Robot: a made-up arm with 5 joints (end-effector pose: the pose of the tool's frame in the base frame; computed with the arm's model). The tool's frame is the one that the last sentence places. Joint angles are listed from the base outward.
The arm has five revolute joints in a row. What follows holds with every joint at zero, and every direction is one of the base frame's.
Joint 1 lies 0.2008 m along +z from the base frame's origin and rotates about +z.
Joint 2 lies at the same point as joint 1 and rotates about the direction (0, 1, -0.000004).
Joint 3 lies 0.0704 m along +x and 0.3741 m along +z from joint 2 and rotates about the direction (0, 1, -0.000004).
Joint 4 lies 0.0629 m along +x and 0.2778 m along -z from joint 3 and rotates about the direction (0, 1, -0.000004).
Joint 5 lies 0.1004 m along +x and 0.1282 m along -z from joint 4 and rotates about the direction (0, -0.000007, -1).
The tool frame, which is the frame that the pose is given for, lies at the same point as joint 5; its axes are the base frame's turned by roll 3.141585, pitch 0.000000 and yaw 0.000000 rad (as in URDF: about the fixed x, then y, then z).
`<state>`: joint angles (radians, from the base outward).
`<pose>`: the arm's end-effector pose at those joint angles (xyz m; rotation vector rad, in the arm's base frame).
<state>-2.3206 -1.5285 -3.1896 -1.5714 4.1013</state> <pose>0.3728 0.4003 0.0949 3.1291 -0.2174 -0.0062</pose>
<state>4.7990 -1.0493 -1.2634 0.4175 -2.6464</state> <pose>-0.0032 0.0374 0.8183 1.0805 0.7096 -0.8536</pose>
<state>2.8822 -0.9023 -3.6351 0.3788 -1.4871</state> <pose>0.6730 -0.1786 0.4564 -0.6607 0.9377 -1.5772</pose>
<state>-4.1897 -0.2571 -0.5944 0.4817 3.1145</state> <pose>-0.1814 0.3148 0.3615 -2.5439 1.4246 0.4684</pose>
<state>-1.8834 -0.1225 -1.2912 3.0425 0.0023</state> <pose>-0.0537 -0.1661 0.5066 -0.9395 1.2941 0.9988</pose>
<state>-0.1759 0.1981 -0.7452 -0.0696 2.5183</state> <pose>0.4893 -0.0870 0.3027 -0.5669 2.4917 -0.3167</pose>
